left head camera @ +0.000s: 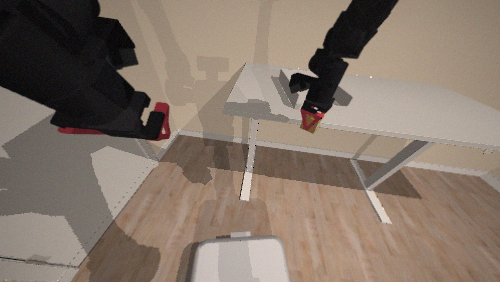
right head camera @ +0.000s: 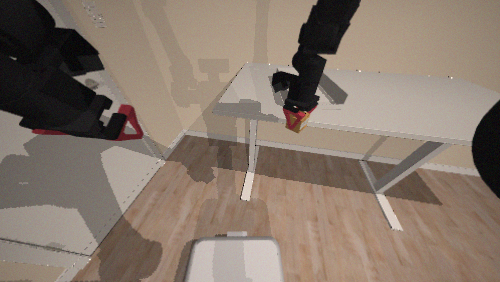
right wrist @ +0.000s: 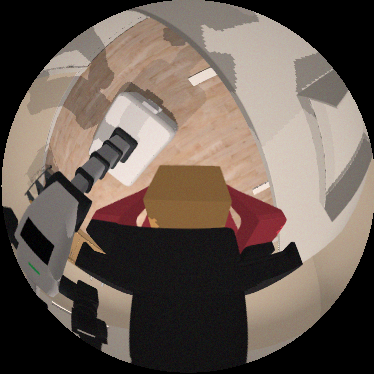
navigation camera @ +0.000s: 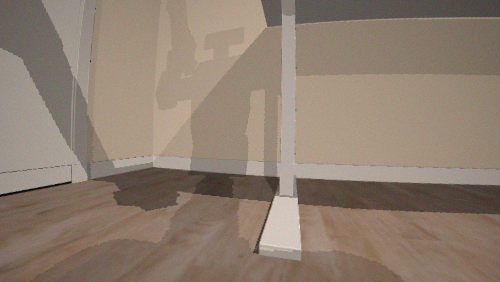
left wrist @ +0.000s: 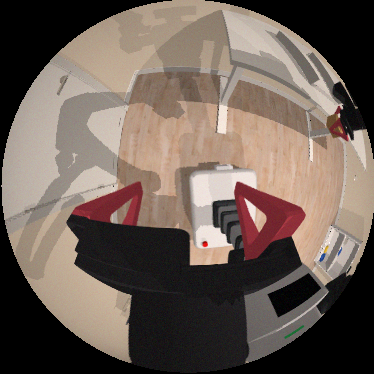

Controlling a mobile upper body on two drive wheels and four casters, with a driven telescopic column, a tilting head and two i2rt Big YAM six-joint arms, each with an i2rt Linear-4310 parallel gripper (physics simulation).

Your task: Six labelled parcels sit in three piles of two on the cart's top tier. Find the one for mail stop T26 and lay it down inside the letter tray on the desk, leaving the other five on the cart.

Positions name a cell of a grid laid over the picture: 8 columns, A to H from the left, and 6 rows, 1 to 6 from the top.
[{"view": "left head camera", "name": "my left gripper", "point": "C3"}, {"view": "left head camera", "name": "my right gripper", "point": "E3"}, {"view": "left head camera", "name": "letter tray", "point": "E3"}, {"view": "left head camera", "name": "white desk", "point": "G3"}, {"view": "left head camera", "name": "white door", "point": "B5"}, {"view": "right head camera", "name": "my left gripper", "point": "B3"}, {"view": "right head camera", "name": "my right gripper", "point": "E3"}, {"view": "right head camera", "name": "letter tray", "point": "F3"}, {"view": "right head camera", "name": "white desk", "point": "H3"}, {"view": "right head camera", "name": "white door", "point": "B5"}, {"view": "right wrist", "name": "my right gripper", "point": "E3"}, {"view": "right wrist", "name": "white desk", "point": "F2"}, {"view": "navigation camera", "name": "white door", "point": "A2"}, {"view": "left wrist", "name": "my left gripper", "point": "E3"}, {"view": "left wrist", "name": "white door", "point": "B3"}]
